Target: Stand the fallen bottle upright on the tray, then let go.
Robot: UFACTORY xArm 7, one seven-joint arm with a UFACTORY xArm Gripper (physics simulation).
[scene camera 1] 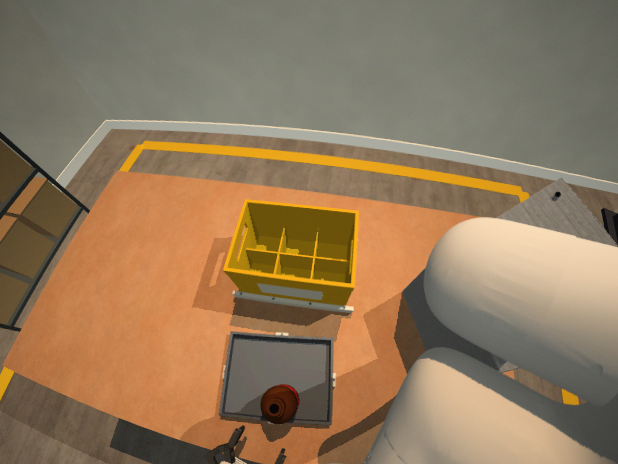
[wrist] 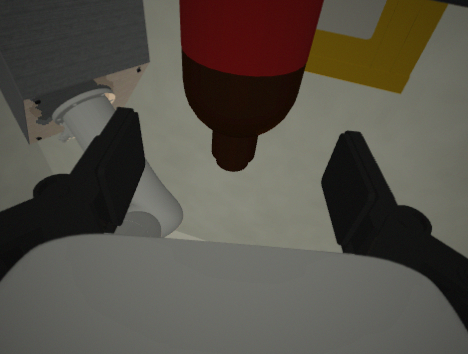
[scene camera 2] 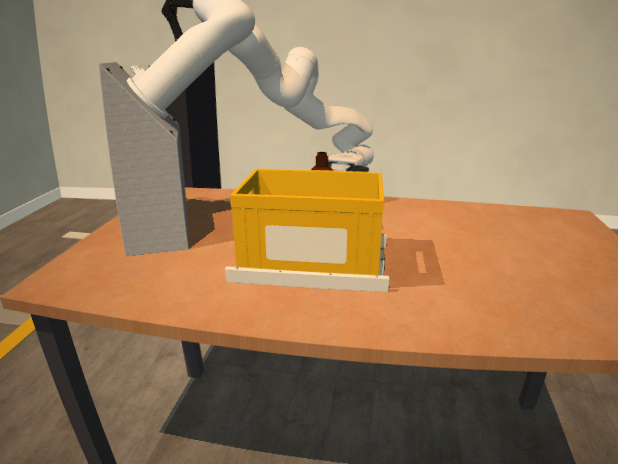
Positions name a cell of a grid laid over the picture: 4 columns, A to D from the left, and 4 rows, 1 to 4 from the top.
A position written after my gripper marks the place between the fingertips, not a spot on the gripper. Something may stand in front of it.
I see my gripper (wrist: C2), a brown bottle (scene camera 1: B4) and a pale strip (scene camera 2: C3).
The brown bottle is seen too in the wrist view (wrist: C1).
